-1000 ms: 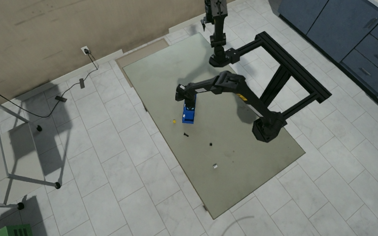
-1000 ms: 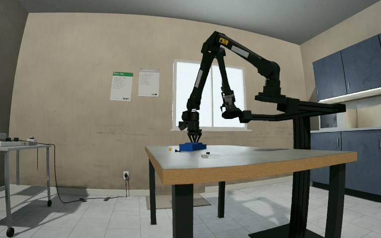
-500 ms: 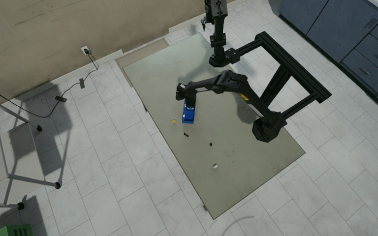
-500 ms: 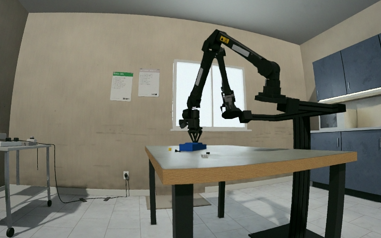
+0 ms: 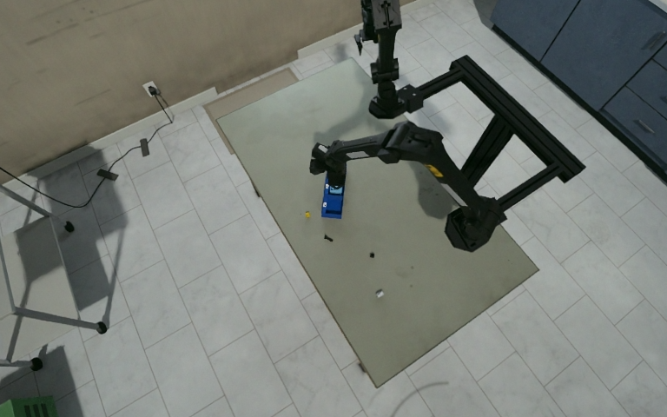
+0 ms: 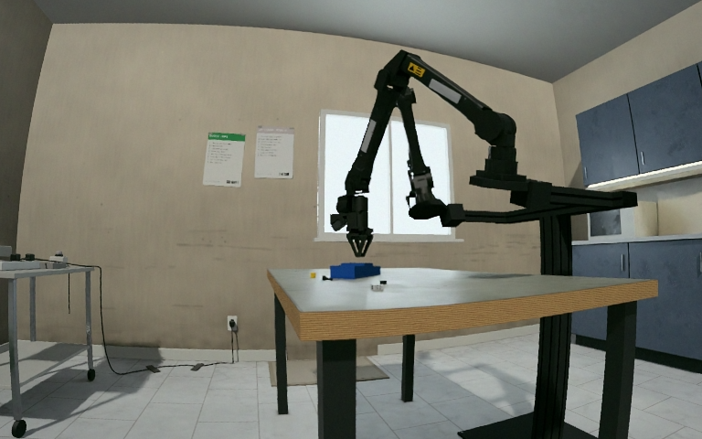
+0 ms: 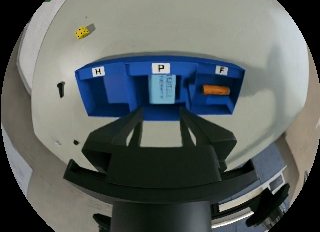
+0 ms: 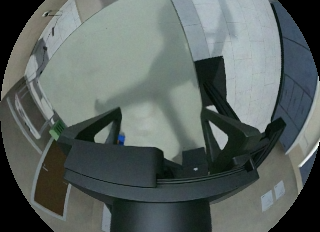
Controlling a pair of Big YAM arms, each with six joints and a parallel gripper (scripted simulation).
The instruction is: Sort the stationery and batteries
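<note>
Now: the blue three-compartment bin row 10 mm ahead of my left hand and 50 mm below it. Also, from my left hand: light blue pad (60 mm below); then yellow piece (160 mm ahead, 50 mm to the left, 70 mm below); then orange battery (40 mm behind, 80 mm to the right, 60 mm below).
</note>
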